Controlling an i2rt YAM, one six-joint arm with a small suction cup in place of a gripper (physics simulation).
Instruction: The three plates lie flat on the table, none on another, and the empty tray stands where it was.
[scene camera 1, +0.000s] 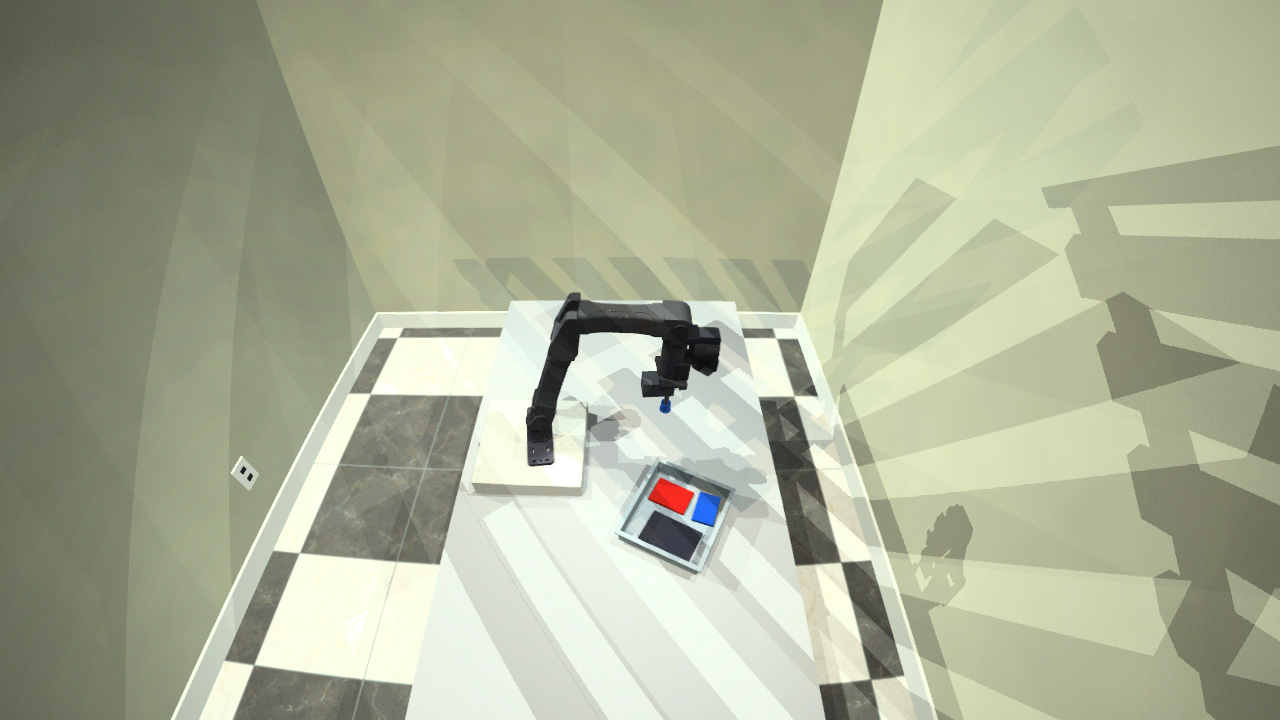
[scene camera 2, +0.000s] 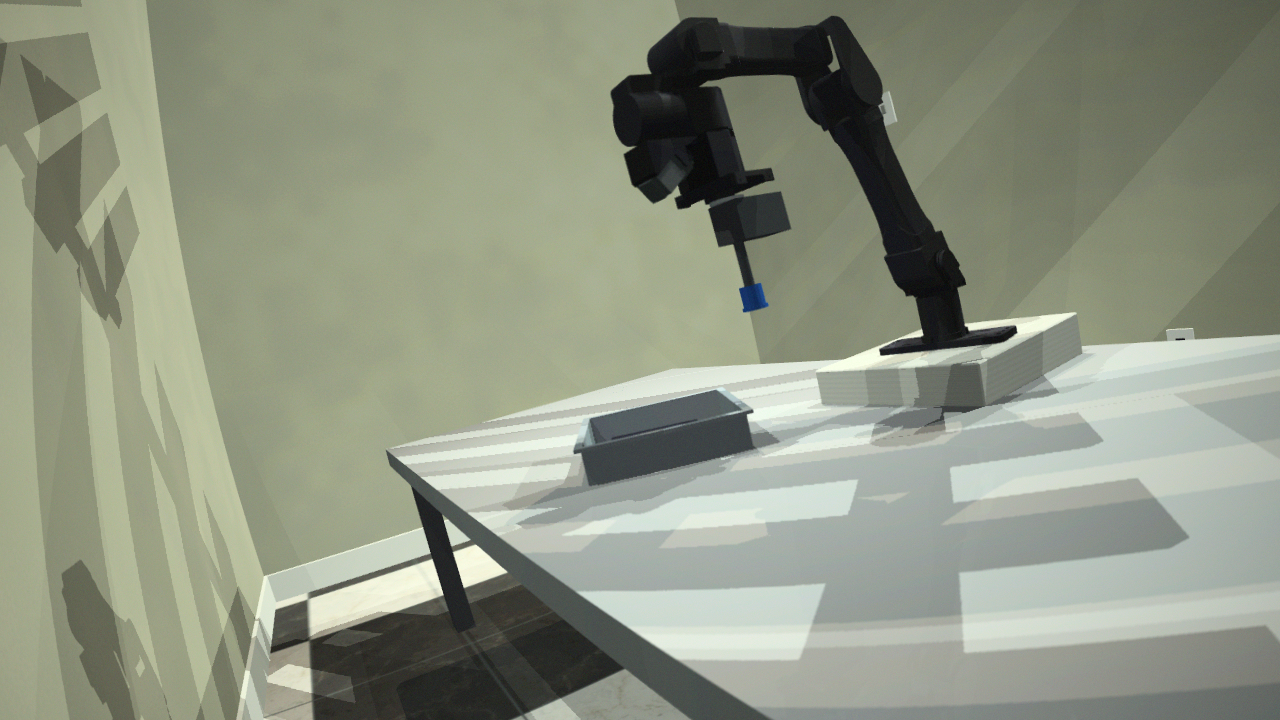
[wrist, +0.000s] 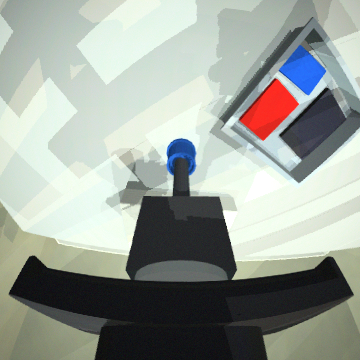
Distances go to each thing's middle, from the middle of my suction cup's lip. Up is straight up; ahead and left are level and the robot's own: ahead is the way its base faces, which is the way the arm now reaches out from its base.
I see the grey tray (scene camera 2: 722, 428) 1 cm behind my suction cup, 23 cm to the right of it and 16 cm below it. From my suction cup the other things lie so: red plate (scene camera 1: 669, 495) (1 cm behind, 16 cm to the right, 17 cm below); blue plate (wrist: 301, 68) (7 cm ahead, 22 cm to the right, 17 cm below); dark plate (scene camera 1: 661, 531) (4 cm behind, 28 cm to the right, 17 cm below).
